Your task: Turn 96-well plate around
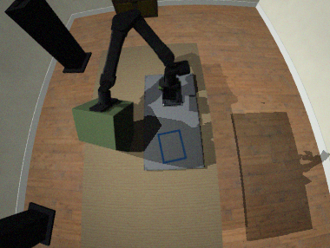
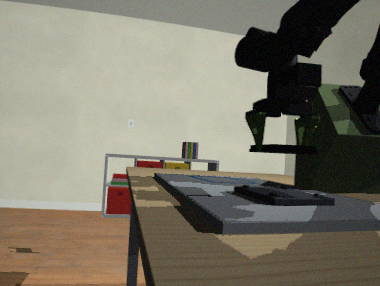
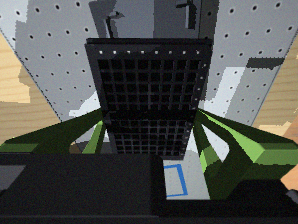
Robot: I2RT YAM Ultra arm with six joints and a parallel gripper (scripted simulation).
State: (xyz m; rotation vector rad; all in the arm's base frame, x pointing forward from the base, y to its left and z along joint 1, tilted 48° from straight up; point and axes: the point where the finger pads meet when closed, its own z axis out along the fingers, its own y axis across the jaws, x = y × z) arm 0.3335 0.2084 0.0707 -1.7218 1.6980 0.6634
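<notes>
Right now the plate nest N1 is 2 cm to the left of my hand and 9 cm below it. Also, from my hand: black 96-well plate right at my hand.
</notes>
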